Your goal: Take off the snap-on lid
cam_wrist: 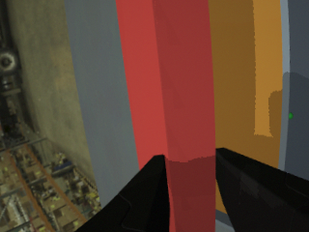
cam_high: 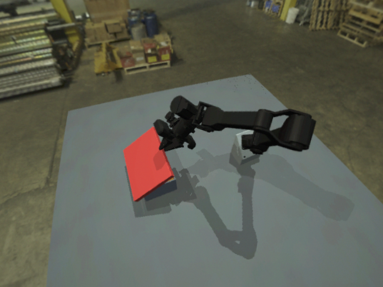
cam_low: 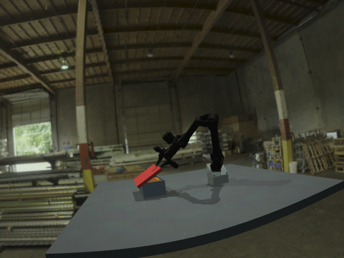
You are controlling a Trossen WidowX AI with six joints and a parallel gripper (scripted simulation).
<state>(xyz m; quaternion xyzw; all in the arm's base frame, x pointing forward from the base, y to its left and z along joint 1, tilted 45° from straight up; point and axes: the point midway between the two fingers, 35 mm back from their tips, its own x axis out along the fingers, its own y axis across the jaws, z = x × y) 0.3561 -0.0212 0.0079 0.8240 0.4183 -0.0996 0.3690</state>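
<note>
Now: the red lid 7 cm ahead of my gripper tip, 1 cm to the left of it and 4 cm below it. From my gripper tip the other things lie so: storage box: 5 cm ahead, 1 cm to the left, 11 cm below.
</note>
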